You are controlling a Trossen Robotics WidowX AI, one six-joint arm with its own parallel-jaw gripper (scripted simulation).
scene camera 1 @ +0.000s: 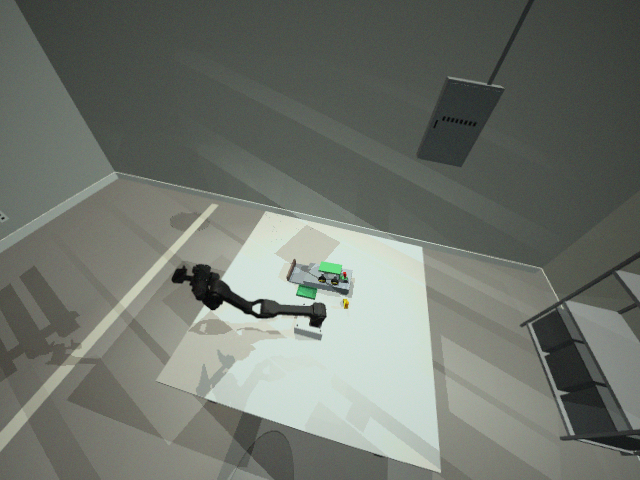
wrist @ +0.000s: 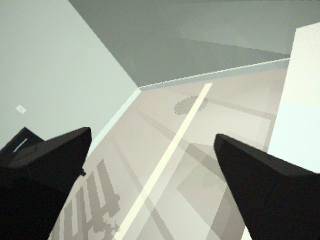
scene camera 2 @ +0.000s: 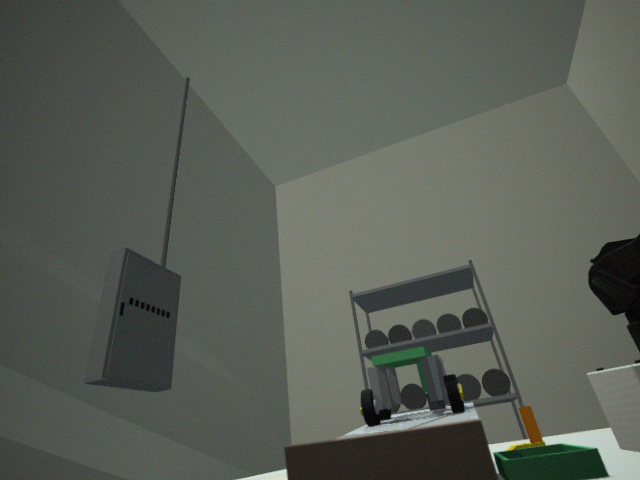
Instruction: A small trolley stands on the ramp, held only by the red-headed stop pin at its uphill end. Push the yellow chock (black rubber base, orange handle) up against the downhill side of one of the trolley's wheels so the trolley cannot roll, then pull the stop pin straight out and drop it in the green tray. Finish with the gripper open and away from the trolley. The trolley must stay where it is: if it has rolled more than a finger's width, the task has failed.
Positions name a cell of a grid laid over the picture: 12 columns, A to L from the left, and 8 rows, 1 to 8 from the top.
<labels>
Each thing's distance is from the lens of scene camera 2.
green-topped trolley (scene camera 2: H7): 0.52 m
grey ramp (scene camera 2: H7): 0.52 m
</labels>
